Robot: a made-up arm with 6 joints. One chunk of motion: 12 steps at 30 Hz.
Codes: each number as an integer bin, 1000 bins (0 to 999) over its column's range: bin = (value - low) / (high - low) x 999, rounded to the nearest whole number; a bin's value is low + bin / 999 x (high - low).
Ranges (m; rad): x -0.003..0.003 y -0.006..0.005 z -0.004..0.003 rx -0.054..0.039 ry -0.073..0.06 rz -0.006..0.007
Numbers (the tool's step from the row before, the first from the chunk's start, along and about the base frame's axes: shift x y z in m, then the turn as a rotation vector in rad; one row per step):
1: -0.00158 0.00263 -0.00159 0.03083 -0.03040 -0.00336
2: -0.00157 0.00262 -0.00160 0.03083 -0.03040 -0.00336
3: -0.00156 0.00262 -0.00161 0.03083 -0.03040 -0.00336
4: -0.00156 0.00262 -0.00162 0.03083 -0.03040 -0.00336
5: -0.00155 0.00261 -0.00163 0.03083 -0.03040 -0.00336
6: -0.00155 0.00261 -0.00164 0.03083 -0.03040 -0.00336
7: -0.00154 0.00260 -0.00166 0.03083 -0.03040 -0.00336
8: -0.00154 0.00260 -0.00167 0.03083 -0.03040 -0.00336
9: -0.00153 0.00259 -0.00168 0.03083 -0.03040 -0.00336
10: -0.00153 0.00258 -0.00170 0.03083 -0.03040 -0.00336
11: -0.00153 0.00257 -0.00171 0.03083 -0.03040 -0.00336
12: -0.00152 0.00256 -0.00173 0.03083 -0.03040 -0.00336
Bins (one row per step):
1: 236 784 344 911 320 203
2: 238 783 343 911 320 203
3: 240 783 341 911 320 203
4: 240 783 340 911 320 203
5: 241 782 338 911 320 203
6: 241 782 337 911 320 203
7: 243 781 334 911 320 203
8: 243 781 333 911 320 203
9: 245 780 331 911 320 203
10: 245 779 328 911 320 203
11: 245 778 327 911 320 203
12: 246 777 324 911 320 203

